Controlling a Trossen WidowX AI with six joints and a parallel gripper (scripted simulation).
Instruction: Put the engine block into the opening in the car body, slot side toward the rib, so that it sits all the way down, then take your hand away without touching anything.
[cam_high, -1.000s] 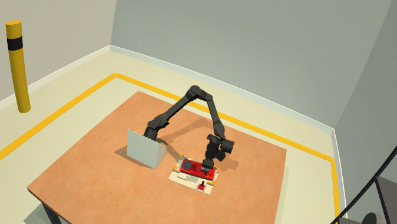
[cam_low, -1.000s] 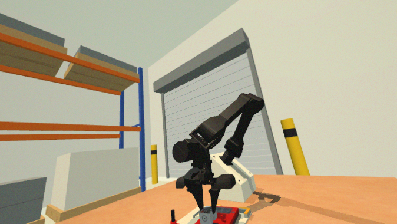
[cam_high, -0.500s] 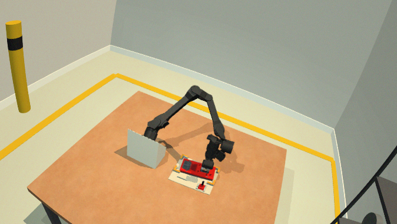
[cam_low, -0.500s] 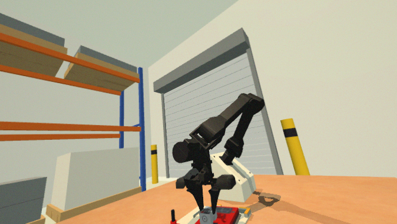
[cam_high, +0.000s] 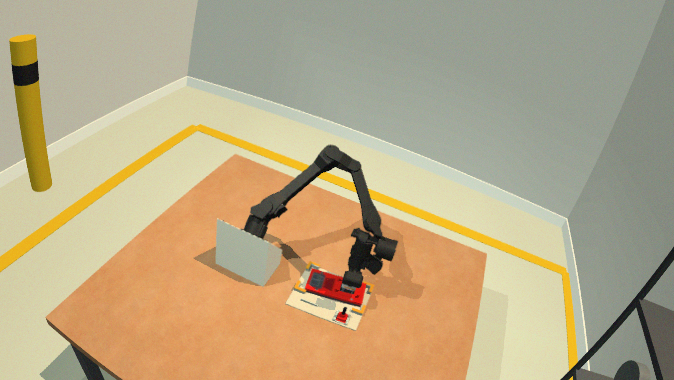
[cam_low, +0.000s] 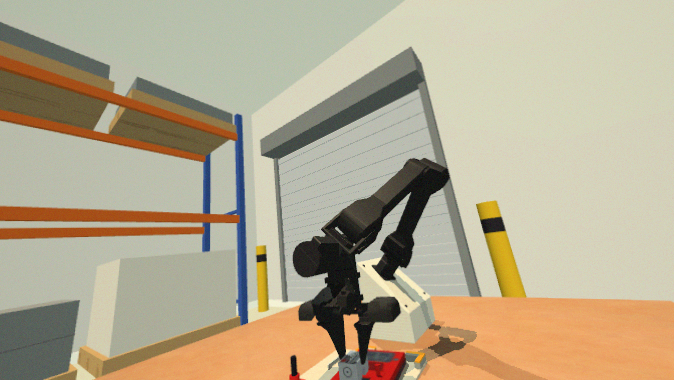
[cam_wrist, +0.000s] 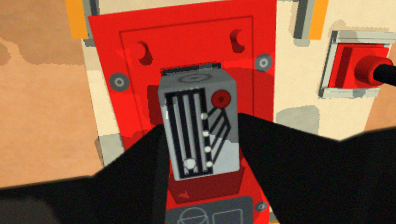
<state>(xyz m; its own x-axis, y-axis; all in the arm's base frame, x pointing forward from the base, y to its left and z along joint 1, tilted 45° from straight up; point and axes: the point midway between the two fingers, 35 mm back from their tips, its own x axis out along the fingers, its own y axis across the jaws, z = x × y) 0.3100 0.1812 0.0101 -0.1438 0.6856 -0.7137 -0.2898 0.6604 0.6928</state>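
Now: the grey engine block 1 cm below my gripper tip. The rest, counted from my gripper tip: cream fixture plate: 3 cm behind, 4 cm to the right, 5 cm below.
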